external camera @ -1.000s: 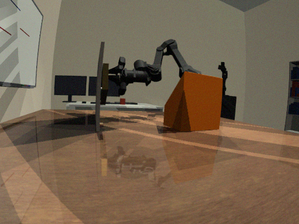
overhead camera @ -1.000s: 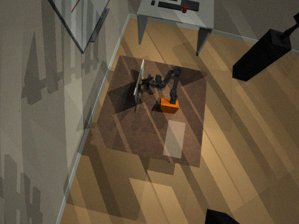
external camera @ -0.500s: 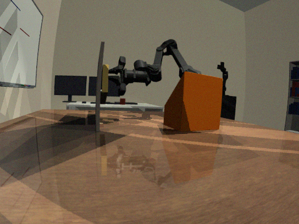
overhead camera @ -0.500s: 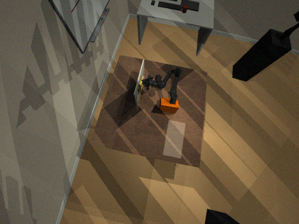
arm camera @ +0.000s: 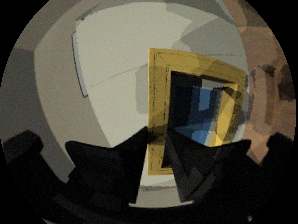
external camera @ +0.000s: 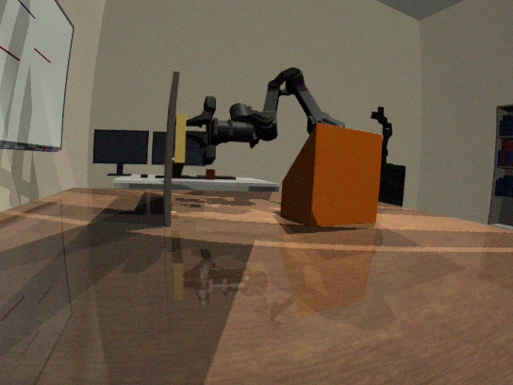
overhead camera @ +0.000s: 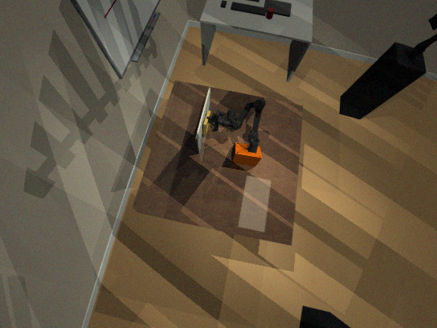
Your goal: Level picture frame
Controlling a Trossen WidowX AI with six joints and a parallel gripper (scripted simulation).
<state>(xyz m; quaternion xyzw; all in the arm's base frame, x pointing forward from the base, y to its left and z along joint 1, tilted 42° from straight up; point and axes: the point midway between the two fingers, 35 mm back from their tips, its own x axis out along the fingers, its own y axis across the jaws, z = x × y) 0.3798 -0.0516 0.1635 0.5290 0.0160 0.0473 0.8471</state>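
The picture frame lies 50 mm below my gripper tip and 10 mm to the left of it. The rest, counted from my gripper tip: wall panel 60 mm below, 20 mm ahead.
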